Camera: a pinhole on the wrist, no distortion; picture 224 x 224 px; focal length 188.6 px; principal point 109.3 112.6 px. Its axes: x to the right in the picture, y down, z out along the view. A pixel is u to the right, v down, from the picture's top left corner.
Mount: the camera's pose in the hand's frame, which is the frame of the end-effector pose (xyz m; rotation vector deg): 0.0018 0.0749 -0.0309 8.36 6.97 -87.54
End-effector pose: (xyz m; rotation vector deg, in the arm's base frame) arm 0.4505 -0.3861 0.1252 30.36 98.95 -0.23
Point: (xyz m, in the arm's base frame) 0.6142 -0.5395 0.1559
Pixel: 189 31
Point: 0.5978 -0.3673 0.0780
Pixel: 100 148
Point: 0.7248 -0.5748 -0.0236
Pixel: 168 130
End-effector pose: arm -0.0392 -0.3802 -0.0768 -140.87 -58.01 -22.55
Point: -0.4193 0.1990 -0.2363
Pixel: outside the picture
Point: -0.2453 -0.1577 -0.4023
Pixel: 189 49
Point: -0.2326 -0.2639 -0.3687
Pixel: 181 11
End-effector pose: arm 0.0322 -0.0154 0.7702 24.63 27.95 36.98
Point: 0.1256 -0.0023 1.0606
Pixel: 50 109
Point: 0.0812 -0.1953 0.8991
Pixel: 207 9
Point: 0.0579 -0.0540 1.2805
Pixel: 8 50
